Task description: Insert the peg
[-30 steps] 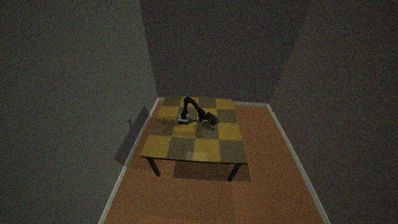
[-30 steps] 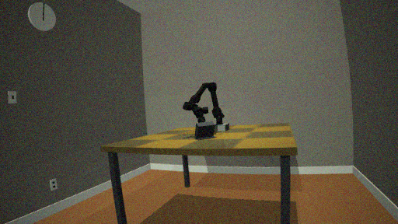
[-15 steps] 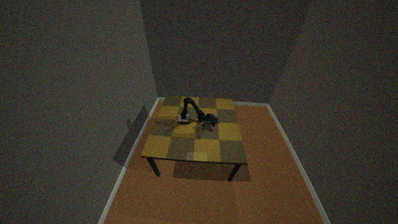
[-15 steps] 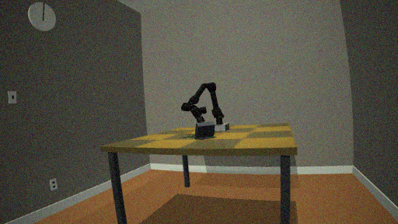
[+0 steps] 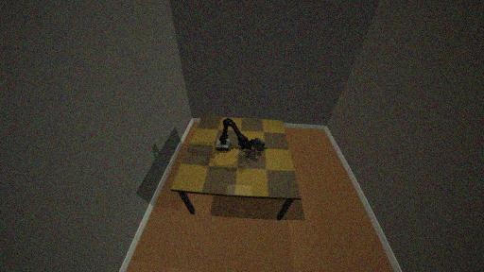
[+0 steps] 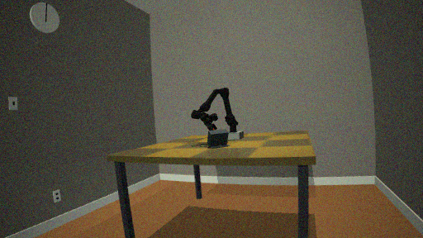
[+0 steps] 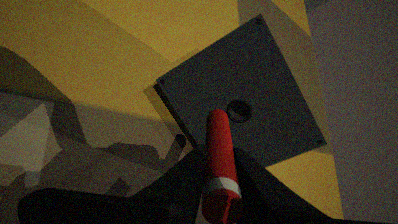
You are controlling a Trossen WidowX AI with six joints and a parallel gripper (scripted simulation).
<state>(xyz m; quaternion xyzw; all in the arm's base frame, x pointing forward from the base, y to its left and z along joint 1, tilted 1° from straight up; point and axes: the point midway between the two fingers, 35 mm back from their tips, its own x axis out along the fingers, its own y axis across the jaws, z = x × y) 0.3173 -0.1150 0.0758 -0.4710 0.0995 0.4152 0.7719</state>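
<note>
The dark grey sloped panel lies 100 mm ahead of my gripper tip, 60 mm below it and 50 mm to the left of it. The rest, counted from my gripper tip: round red peg 10 mm to the right, 10 mm behind, 10 mm above.
</note>
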